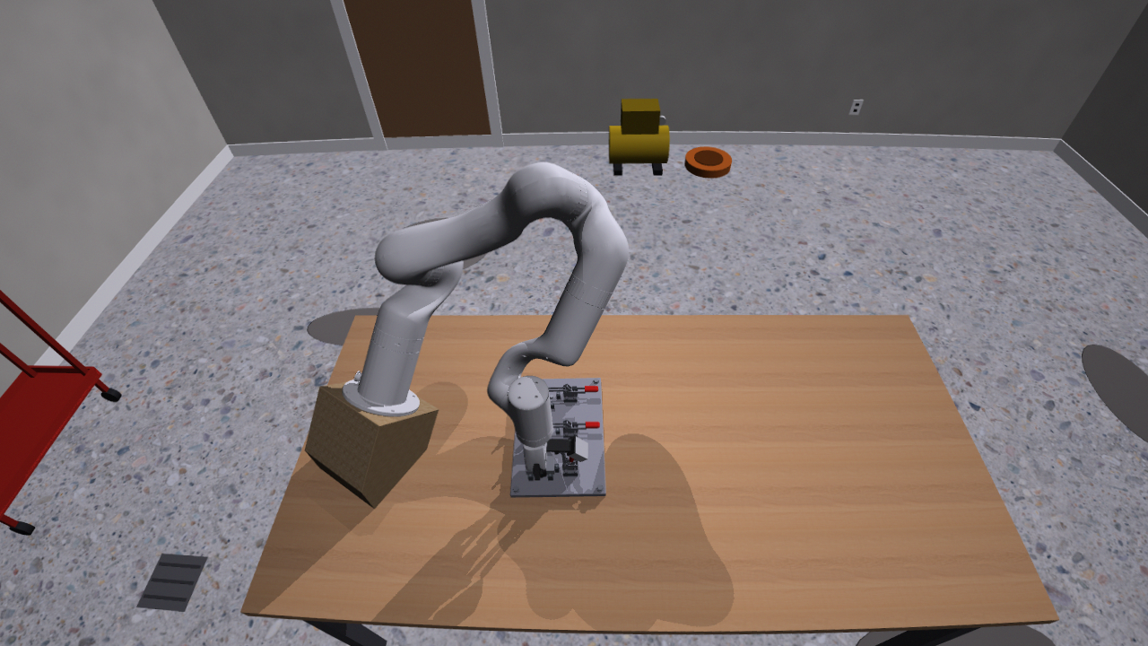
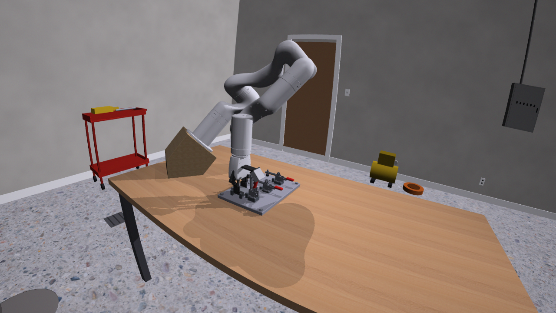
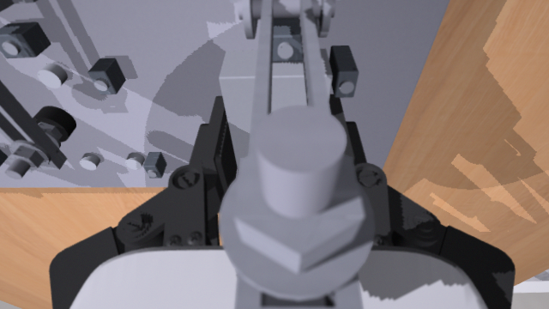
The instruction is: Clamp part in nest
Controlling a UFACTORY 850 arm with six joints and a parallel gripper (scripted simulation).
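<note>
The grey block part is 1 cm below my hand. The rest, counted from my hand: grey fixture plate 11 cm to the left, 4 cm below, 1 cm ahead.
</note>
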